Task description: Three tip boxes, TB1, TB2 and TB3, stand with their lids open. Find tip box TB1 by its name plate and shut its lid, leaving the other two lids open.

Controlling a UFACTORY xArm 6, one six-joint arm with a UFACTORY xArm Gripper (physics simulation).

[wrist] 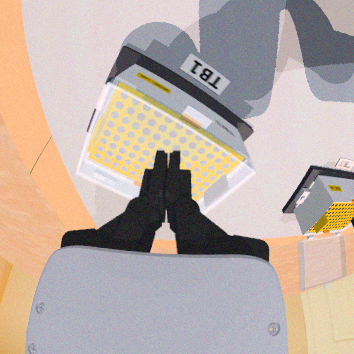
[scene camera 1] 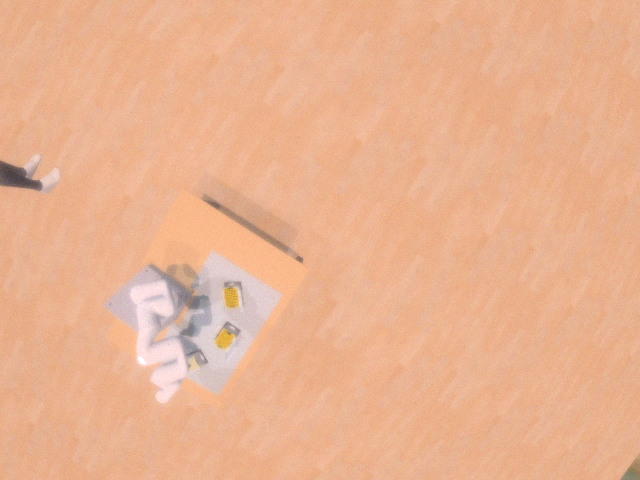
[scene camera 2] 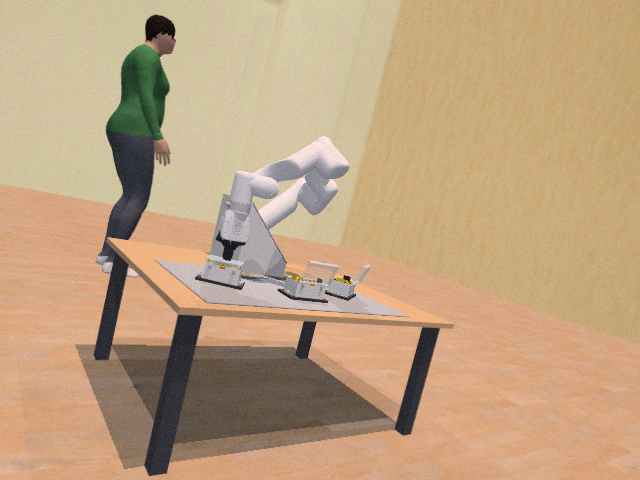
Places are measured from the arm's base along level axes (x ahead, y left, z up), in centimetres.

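Where they show: gripper, fingertip midpoint: (wrist: 168, 166) (scene camera 2: 226, 259); arm's base, origin of the base link: (scene camera 2: 257, 224).
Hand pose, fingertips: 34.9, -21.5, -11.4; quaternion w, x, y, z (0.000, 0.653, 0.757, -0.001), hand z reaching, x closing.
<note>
Things, the pixels of their top centre, and the offset from my fingertips, as dx, dy, dz. Level surfaces: height alone.
- Tip box TB1, middle of its top: (wrist: 168, 162) (scene camera 2: 226, 259) (scene camera 1: 188, 364) -0.4, -0.1, +0.0
- middle box, middle of its top: (wrist: 345, 216) (scene camera 2: 305, 278) (scene camera 1: 222, 338) +5.6, +28.5, -1.1
- far box, middle of its top: (scene camera 2: 341, 278) (scene camera 1: 228, 298) -6.9, +51.4, -1.1
- grey mat, its level: dz -7.7
- wooden table, its level: dz -8.0
Tip box TB1 (scene camera 1: 194, 361) (scene camera 2: 222, 273) (wrist: 232, 131) stands on the grey mat, its name plate (wrist: 205, 74) readable upside down in the wrist view. Its clear lid (wrist: 125, 135) lies over the yellow tip rack; whether it is fully down I cannot tell. My gripper (scene camera 2: 227, 257) (wrist: 168, 166) is shut and empty, its fingertips over the lid, apparently at its top. The arm hides the gripper in scene camera 1. The middle box (scene camera 1: 225, 336) (scene camera 2: 305, 287) (wrist: 315, 200) has its lid (scene camera 2: 321, 270) (wrist: 322, 262) open. The far box (scene camera 1: 232, 297) (scene camera 2: 340, 286) also has its lid (scene camera 2: 363, 273) open.
The grey mat (scene camera 1: 258, 289) (scene camera 2: 361, 305) lies on the wooden table (scene camera 1: 175, 219) (scene camera 2: 139, 255). The arm's grey mount (scene camera 1: 121, 304) (scene camera 2: 266, 253) stands behind the boxes. A person (scene camera 2: 139, 93) in a green top stands on the floor beyond the table.
</note>
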